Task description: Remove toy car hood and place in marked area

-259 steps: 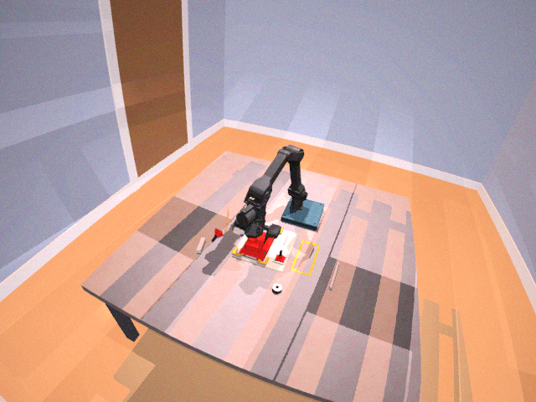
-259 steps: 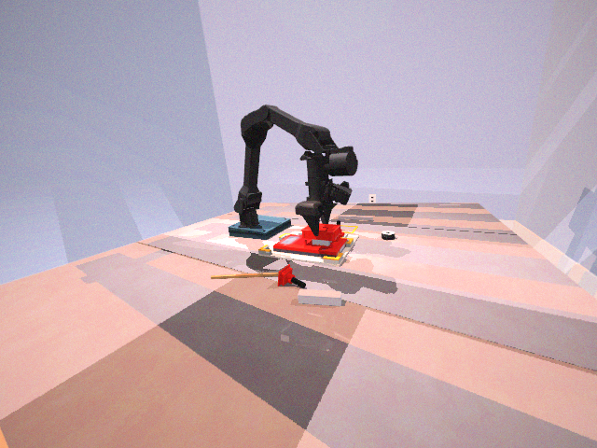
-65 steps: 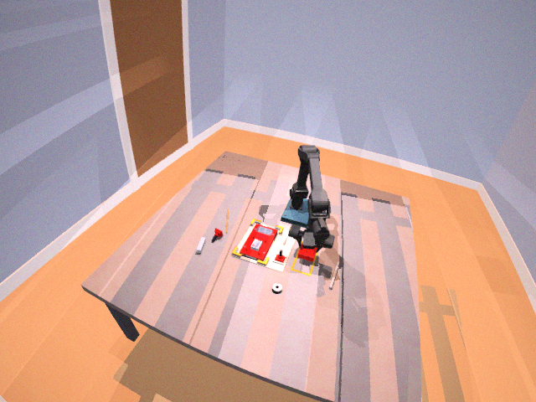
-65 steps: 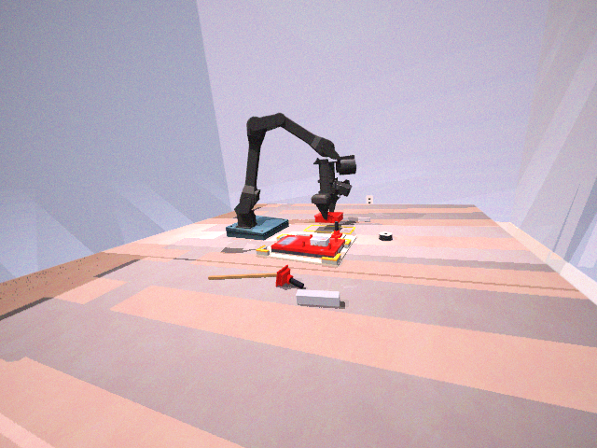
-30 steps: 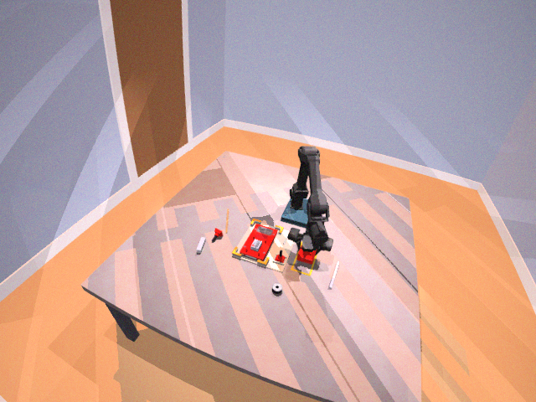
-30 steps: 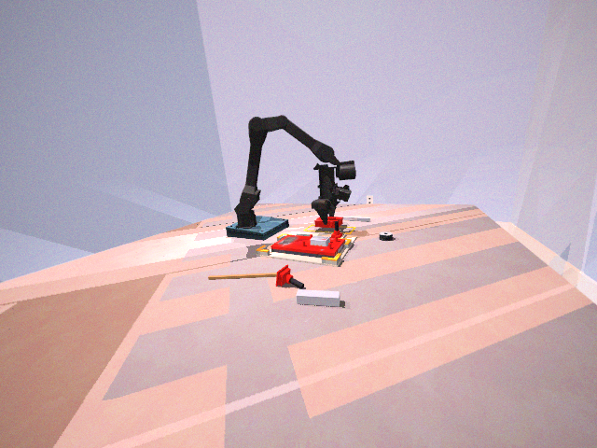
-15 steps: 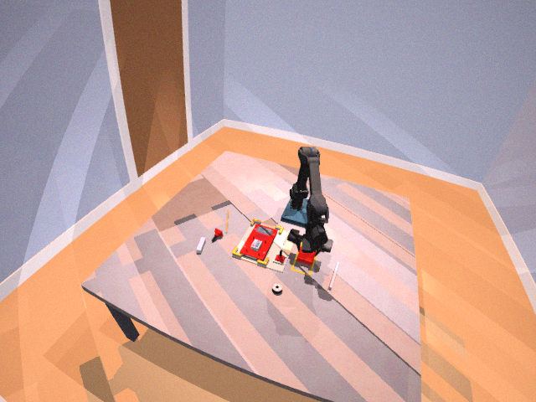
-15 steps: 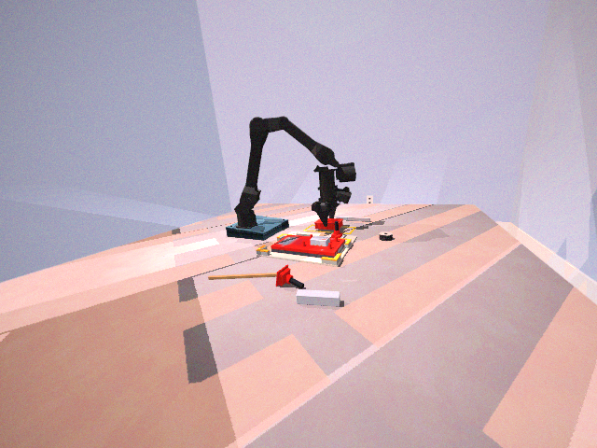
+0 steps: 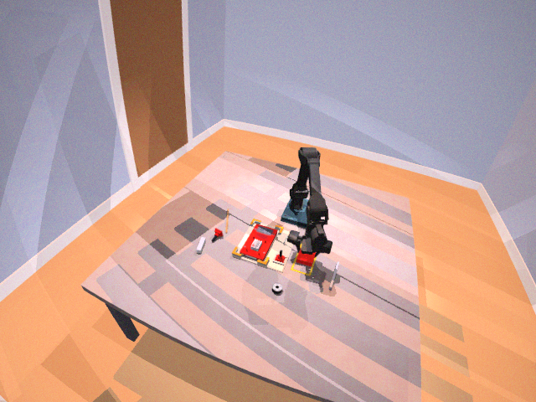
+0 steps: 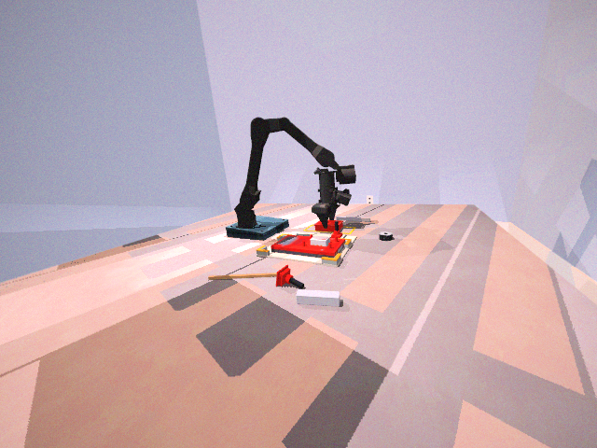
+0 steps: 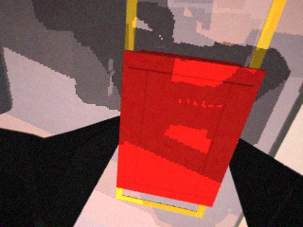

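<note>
My gripper tip is right at the red hood. Also, from my gripper tip: grey bar 8 cm ahead, 13 cm to the left, 1 cm below; then thin stick 14 cm behind, 40 cm to the right, 1 cm below; then dark ring 20 cm ahead, 10 cm to the right.
</note>
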